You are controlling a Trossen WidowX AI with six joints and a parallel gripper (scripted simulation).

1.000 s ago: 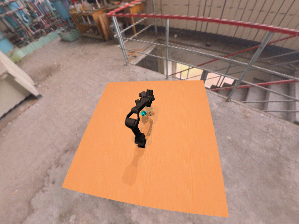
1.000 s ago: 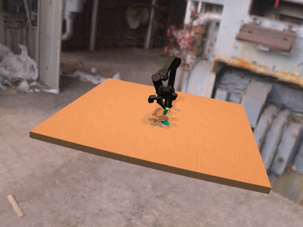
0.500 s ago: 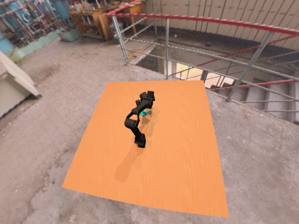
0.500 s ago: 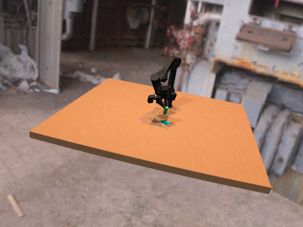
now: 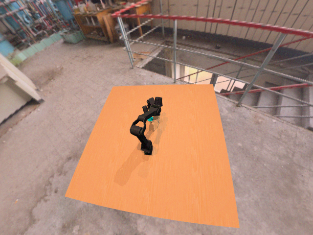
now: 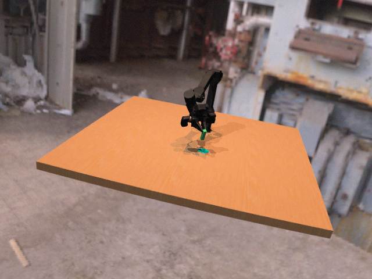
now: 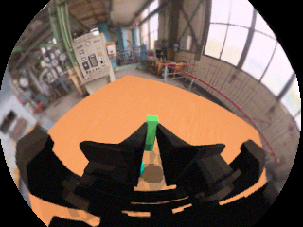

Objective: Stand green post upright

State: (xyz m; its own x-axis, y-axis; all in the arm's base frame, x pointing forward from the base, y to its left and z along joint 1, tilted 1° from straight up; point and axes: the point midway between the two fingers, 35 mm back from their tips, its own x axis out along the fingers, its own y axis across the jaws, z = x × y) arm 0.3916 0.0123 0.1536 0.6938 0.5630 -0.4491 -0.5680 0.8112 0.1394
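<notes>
My gripper tip is 140 mm above the cyan circle and 80 mm past it. Also, from my gripper tip: green post 20 mm below, 10 mm behind.
</notes>
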